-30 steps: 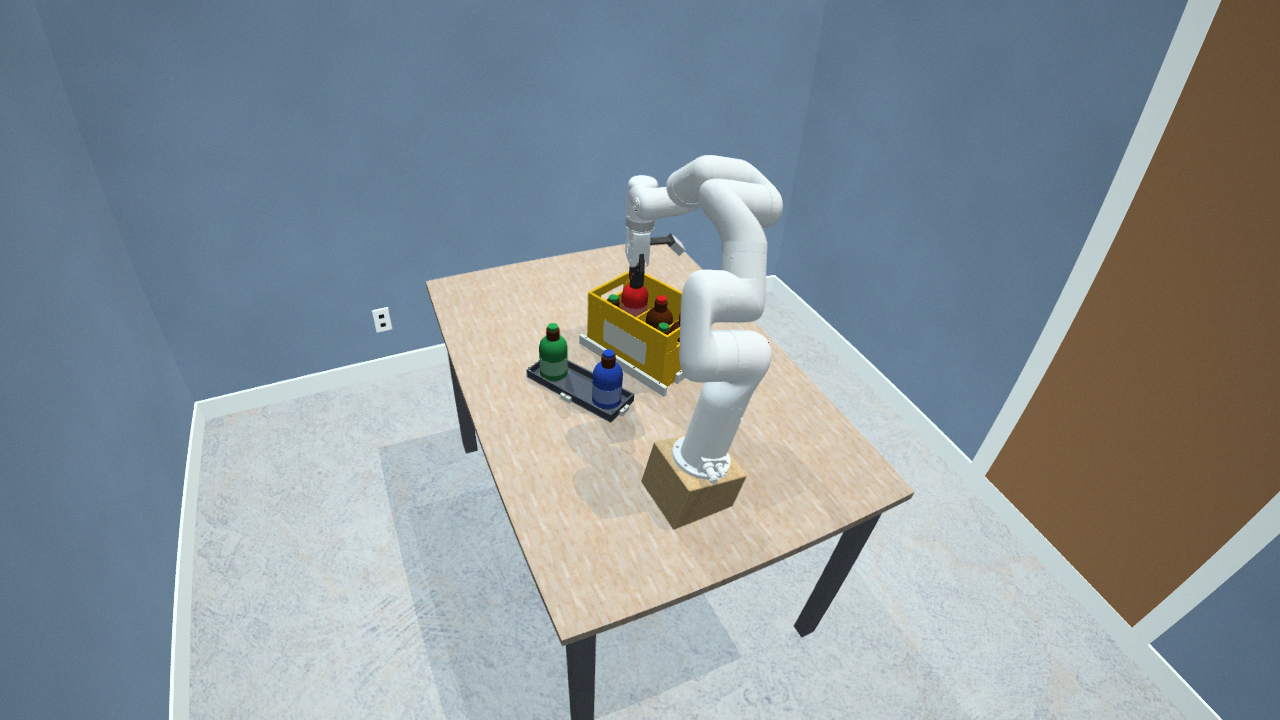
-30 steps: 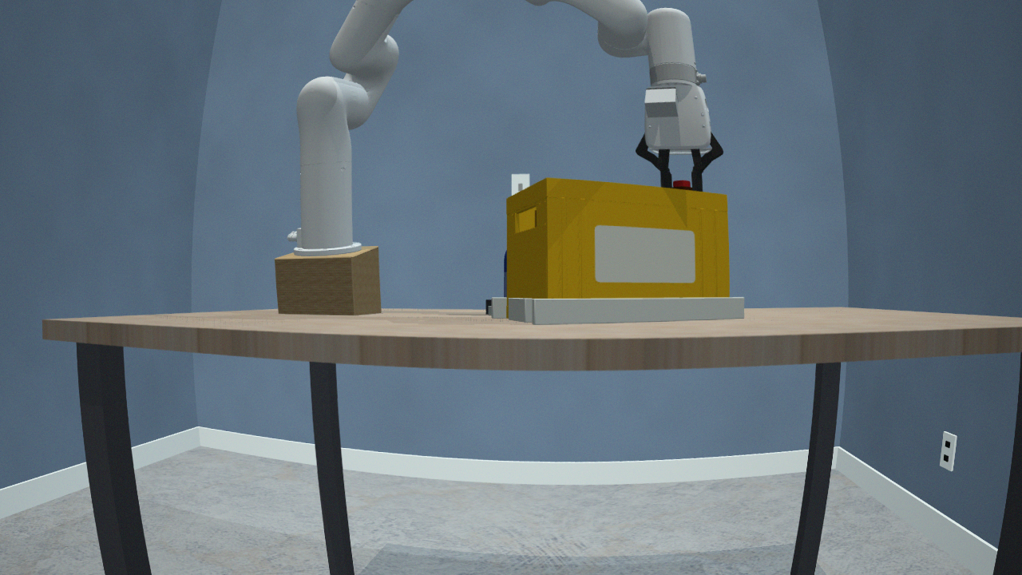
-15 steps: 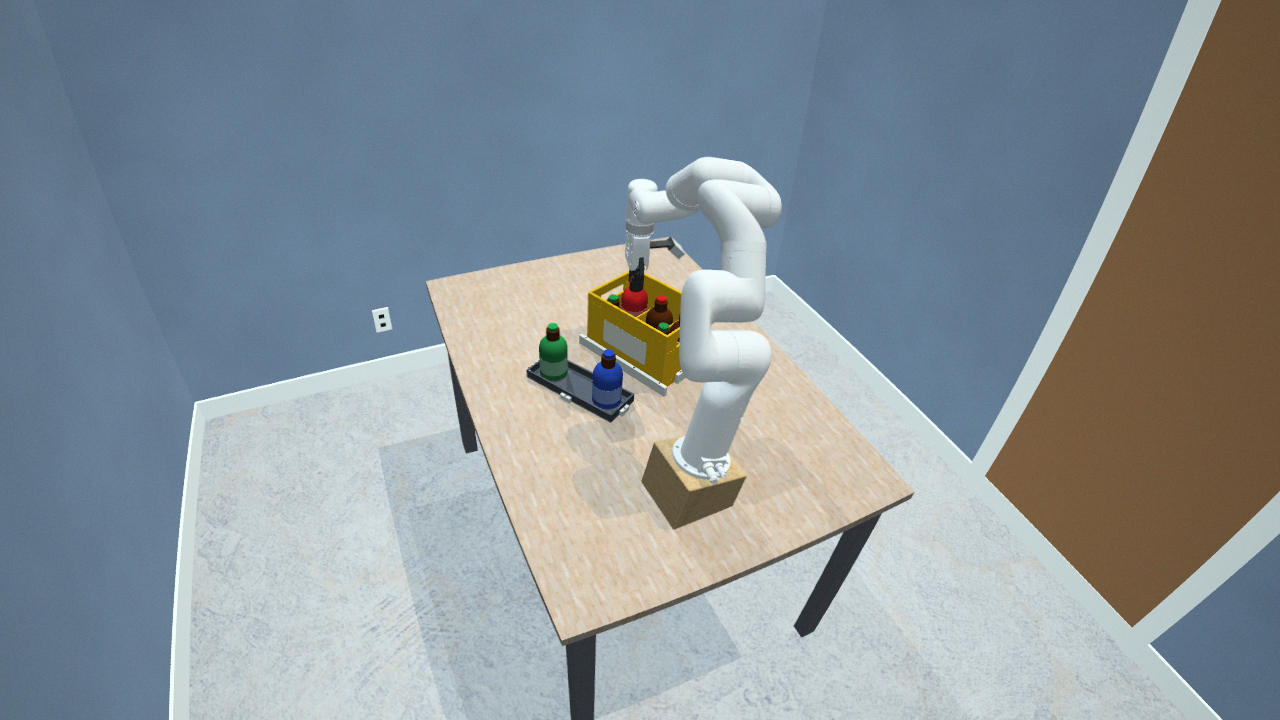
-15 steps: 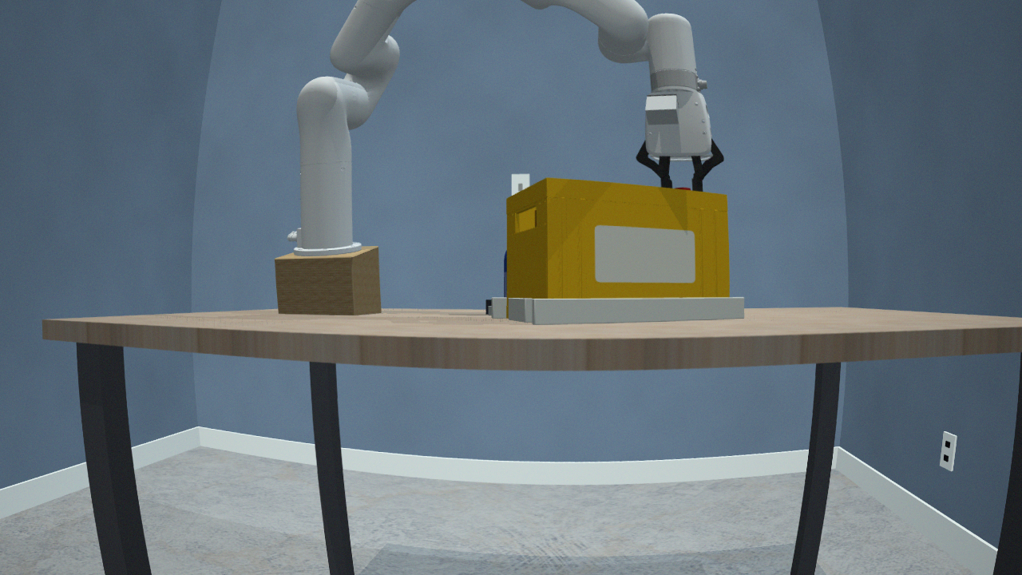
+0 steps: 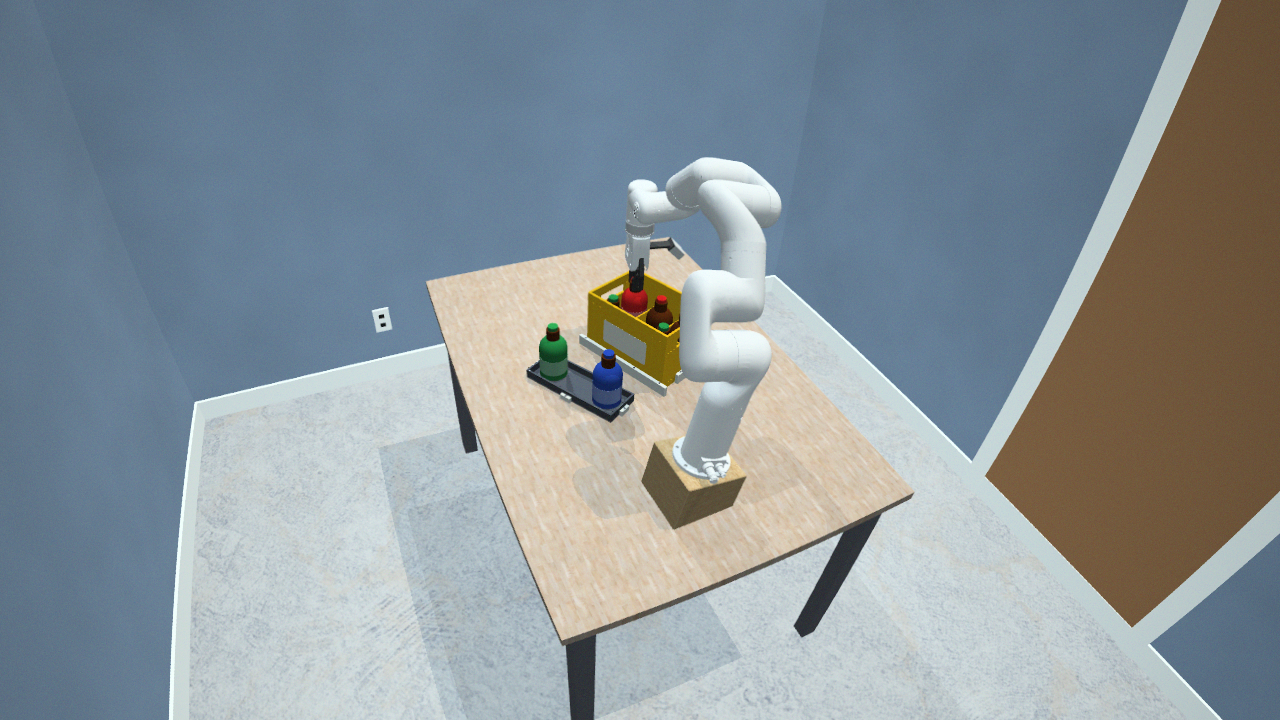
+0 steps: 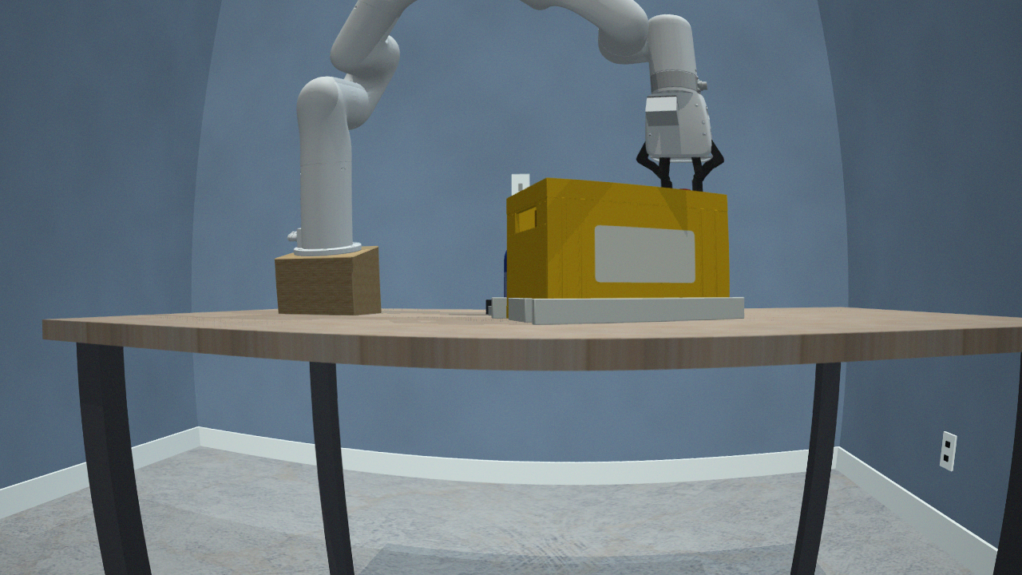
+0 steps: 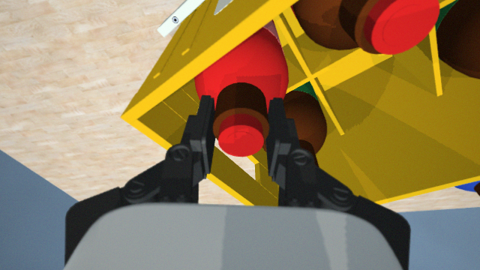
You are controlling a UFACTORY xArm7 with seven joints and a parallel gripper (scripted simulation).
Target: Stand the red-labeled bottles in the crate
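The red-labeled bottle lies 70 mm below my hand. From my hand the other things lie so: blue bottle 270 mm behind, 140 mm to the left, 90 mm below; then yellow crate 100 mm behind, 90 mm below, 10 mm to the right; then green-labeled bottle 250 mm to the left, 140 mm behind, 90 mm below.
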